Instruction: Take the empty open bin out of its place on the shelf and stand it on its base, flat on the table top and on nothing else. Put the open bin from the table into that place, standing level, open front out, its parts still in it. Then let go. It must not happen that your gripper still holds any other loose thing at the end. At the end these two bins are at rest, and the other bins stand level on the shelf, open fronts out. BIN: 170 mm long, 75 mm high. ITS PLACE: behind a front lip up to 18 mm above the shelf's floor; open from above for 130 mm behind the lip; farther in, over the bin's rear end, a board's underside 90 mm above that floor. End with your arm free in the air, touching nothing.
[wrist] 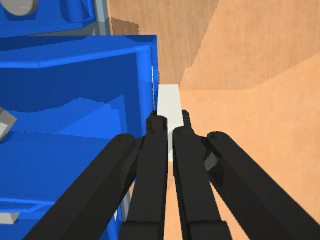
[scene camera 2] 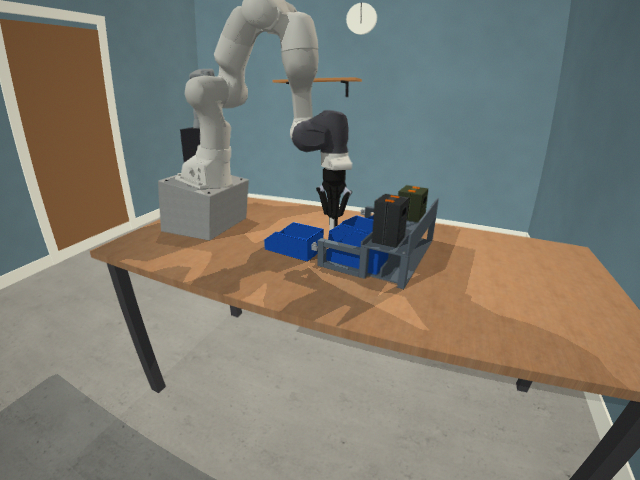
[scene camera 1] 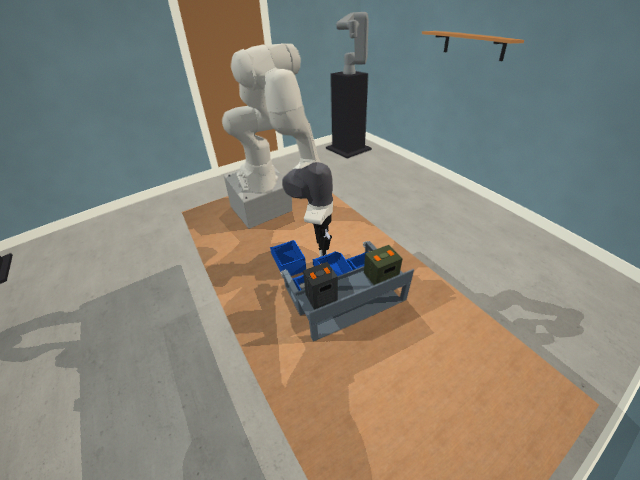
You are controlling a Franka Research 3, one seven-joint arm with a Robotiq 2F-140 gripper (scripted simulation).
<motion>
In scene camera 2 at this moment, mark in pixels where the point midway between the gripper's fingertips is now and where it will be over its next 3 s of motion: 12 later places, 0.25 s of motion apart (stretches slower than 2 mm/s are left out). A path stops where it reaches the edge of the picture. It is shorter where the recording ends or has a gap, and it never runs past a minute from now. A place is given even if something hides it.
The gripper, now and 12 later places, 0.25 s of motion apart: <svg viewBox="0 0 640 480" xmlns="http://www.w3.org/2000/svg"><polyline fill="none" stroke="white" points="333,234 335,234 337,235 341,235 343,236 344,237 345,237 345,237 345,237 343,234 341,232 341,231 342,227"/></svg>
</motion>
